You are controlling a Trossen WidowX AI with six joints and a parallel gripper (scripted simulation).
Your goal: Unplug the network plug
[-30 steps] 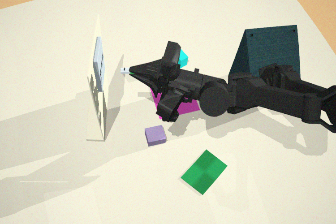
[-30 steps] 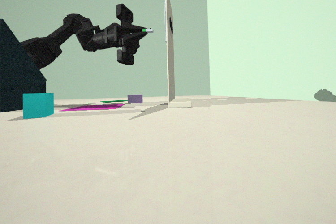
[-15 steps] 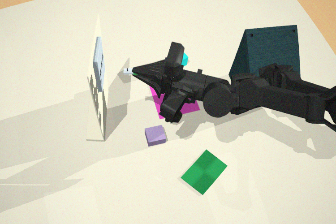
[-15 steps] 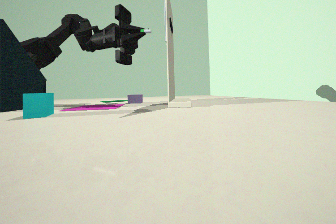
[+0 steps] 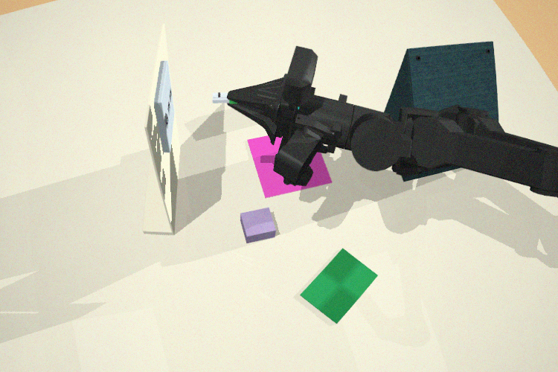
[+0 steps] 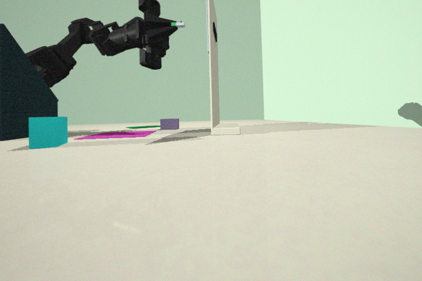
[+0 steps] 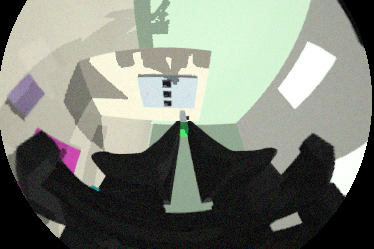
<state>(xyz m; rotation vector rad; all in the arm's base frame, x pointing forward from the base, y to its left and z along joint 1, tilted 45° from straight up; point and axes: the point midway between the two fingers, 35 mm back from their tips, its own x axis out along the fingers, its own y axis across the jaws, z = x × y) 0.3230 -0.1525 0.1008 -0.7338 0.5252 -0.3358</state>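
Right now the magenta square is 12 cm behind my gripper tip, 3 cm to the right of it and 26 cm below it. From my gripper tip the other things lie so: green plug (right at my gripper tip).
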